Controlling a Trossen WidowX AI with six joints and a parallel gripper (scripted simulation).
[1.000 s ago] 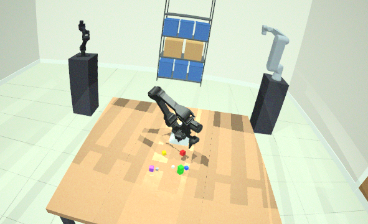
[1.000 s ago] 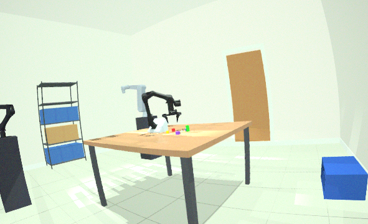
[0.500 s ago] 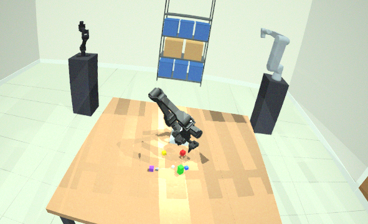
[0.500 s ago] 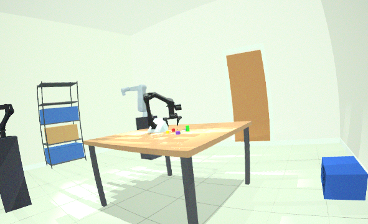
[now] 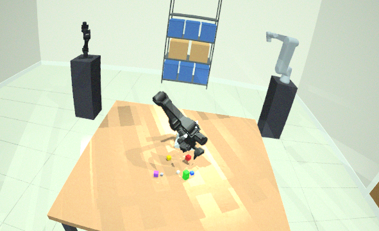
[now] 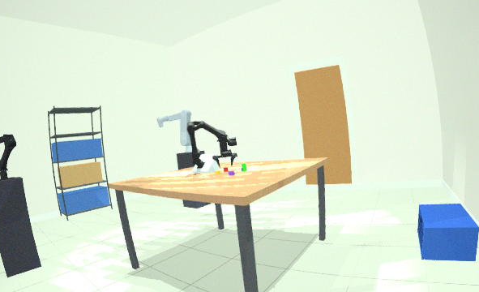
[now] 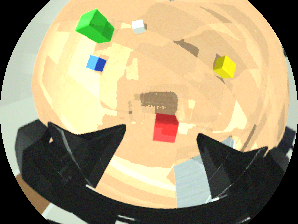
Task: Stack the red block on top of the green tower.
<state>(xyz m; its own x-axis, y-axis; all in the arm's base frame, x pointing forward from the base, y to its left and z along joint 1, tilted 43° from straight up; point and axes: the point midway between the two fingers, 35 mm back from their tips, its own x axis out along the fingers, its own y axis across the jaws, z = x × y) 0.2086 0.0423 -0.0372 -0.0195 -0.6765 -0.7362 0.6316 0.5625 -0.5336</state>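
Now: the red block 20 mm below my gripper tip. The rest, counted from my gripper tip: white block 140 mm ahead, 50 mm to the right, 20 mm below; yellow block 20 mm ahead, 120 mm to the right, 20 mm below; blue block 130 mm ahead, 30 mm to the left, 20 mm below.
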